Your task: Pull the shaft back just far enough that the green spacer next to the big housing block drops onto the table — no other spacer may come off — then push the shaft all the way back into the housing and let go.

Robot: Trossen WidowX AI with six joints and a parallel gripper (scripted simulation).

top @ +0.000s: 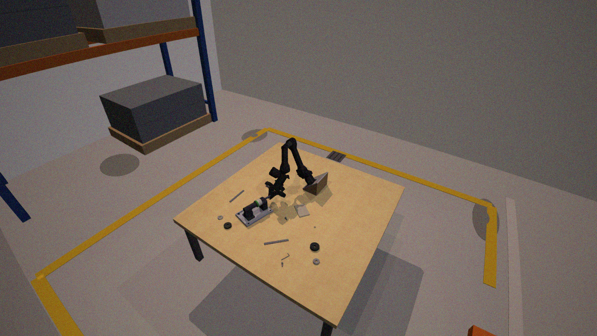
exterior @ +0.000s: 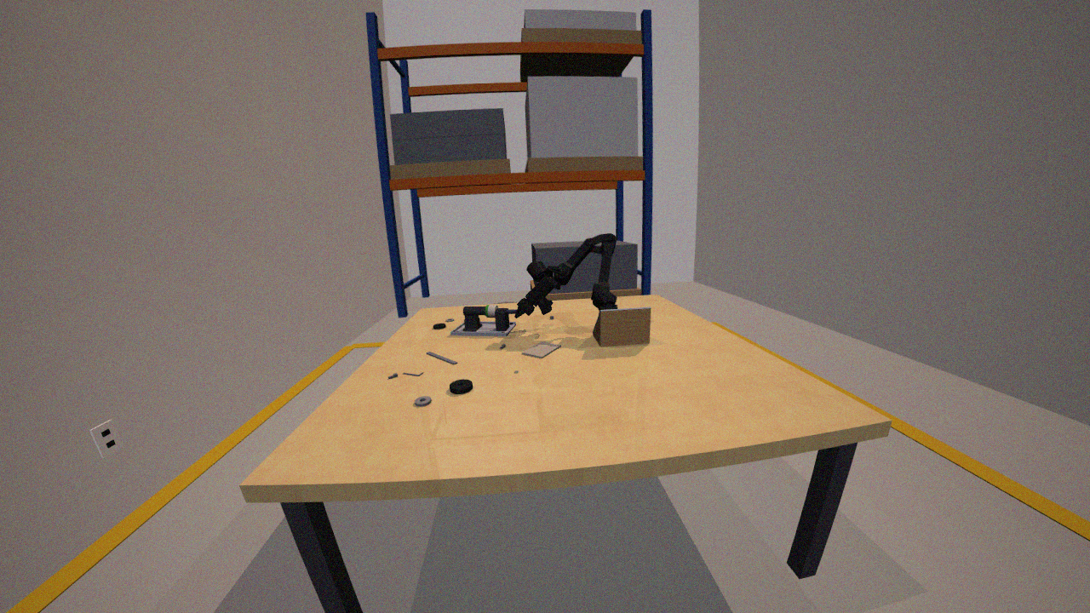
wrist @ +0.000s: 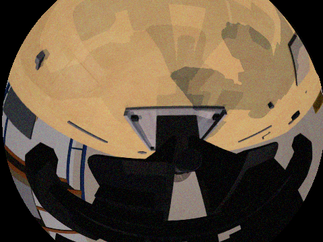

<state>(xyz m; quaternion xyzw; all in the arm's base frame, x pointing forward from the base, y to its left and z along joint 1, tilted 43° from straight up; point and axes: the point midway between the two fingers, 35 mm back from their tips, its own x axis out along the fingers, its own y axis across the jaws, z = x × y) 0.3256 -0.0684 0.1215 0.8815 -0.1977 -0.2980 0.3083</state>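
The shaft is 5 cm ahead of my gripper tip, 2 cm above it and 1 cm to the right of it. The rest, counted from my gripper tip: grey plate: 23 cm to the left, 10 cm behind, 5 cm below; black disc: 49 cm to the left, 11 cm ahead, 5 cm below; hex key: 39 cm to the left, 27 cm ahead, 5 cm below.
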